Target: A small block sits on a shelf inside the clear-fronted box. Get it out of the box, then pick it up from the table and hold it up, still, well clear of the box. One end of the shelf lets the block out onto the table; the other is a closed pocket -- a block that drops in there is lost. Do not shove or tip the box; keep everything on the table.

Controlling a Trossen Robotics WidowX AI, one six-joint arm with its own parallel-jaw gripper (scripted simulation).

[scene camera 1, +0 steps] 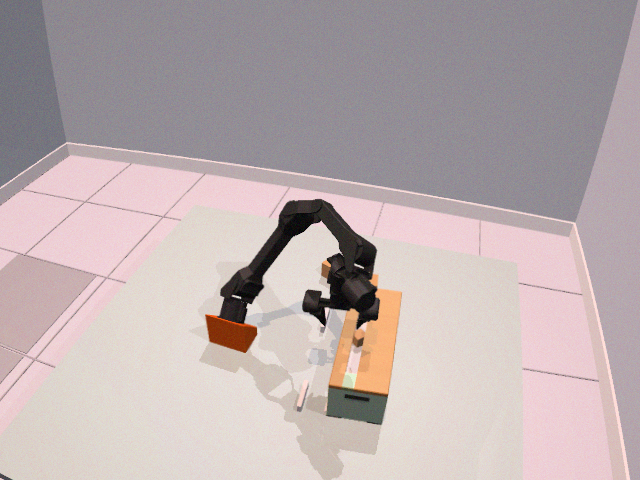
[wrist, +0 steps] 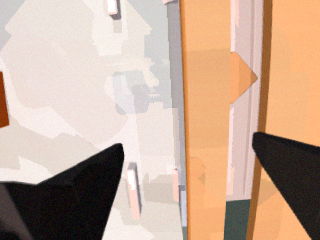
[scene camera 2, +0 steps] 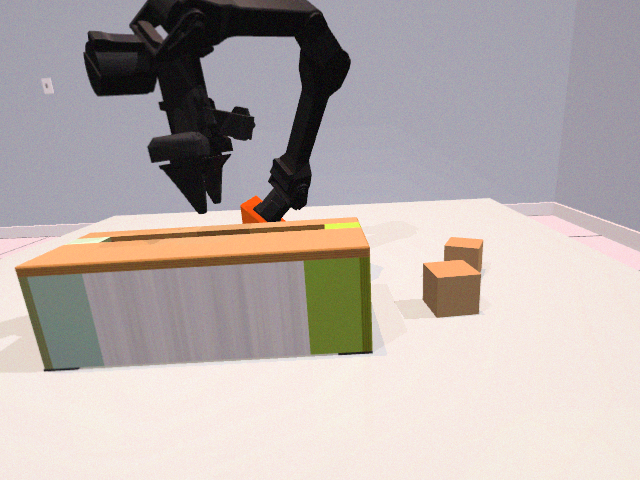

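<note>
My own gripper is visible to me in scene camera 2 (scene camera 2: pixel 210 208), in scene camera 1 (scene camera 1: pixel 340 326) and in the wrist view (wrist: pixel 187 144). There is also a long box, which I find in scene camera 2 (scene camera 2: pixel 287 288), in scene camera 1 (scene camera 1: pixel 358 389) and in the wrist view (wrist: pixel 219 180). A tan block (wrist: pixel 242 77) is here too, though scene camera 2 does not show it, hidden as it is by the long box.
</note>
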